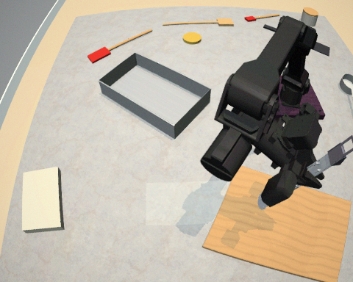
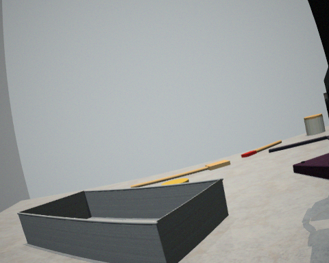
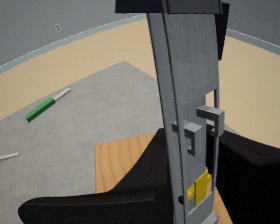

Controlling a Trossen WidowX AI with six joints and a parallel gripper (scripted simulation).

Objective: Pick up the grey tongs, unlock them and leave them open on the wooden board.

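Now: the yellow lock piece 3 cm ahead of my gripper tip, 1 cm to the right of it and 1 cm above it. The rest, counted from my gripper tip: wooden board 23 cm below; then cream block 64 cm ahead, 22 cm below, 4 cm to the left; then roasting tin 41 cm ahead, 37 cm to the right, 21 cm below.
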